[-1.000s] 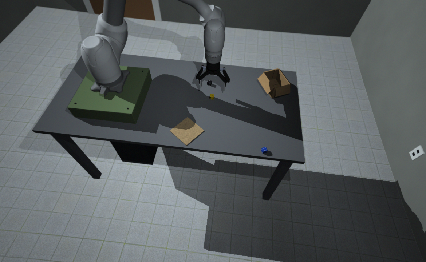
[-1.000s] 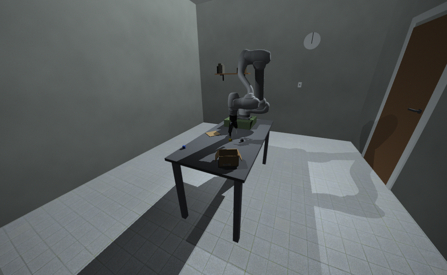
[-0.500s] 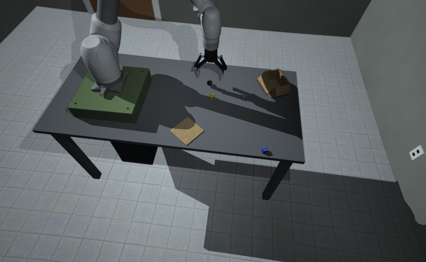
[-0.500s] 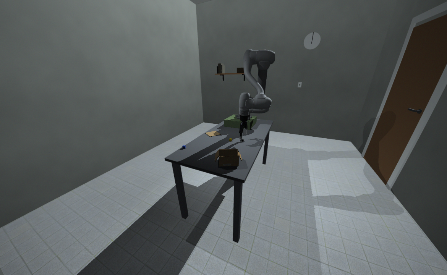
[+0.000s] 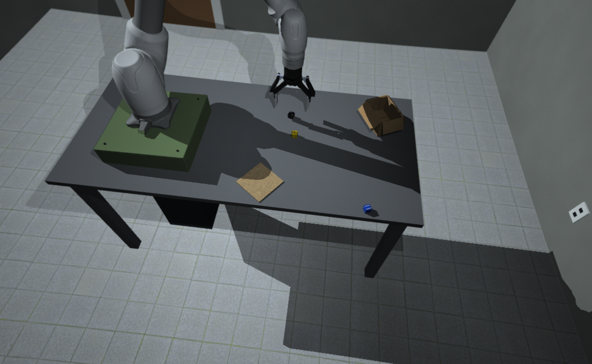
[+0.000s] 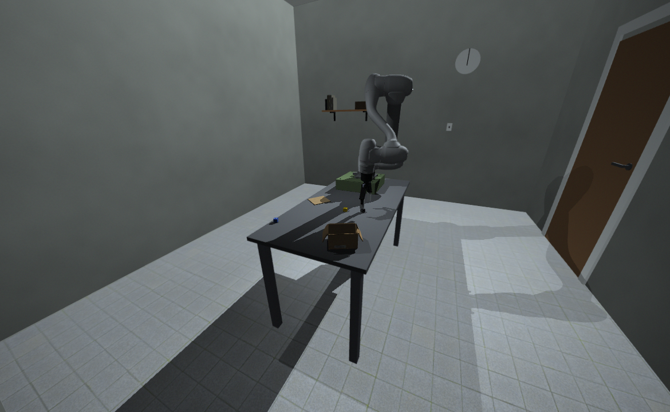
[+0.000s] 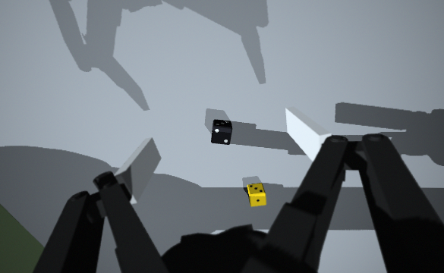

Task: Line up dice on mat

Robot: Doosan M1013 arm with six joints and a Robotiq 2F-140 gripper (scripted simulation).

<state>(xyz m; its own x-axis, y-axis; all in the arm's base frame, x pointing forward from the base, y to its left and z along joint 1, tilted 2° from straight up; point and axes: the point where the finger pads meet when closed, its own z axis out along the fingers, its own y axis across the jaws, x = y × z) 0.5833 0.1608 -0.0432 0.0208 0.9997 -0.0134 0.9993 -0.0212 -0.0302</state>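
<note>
My gripper is now 2 cm to the left of the black die and 6 cm above it. From my hand the other things lie so: tan mat: 9 cm behind, 41 cm to the right, 7 cm below; cardboard box: 42 cm ahead, 2 cm below; yellow die: 3 cm ahead, 14 cm to the right, 6 cm below.
</note>
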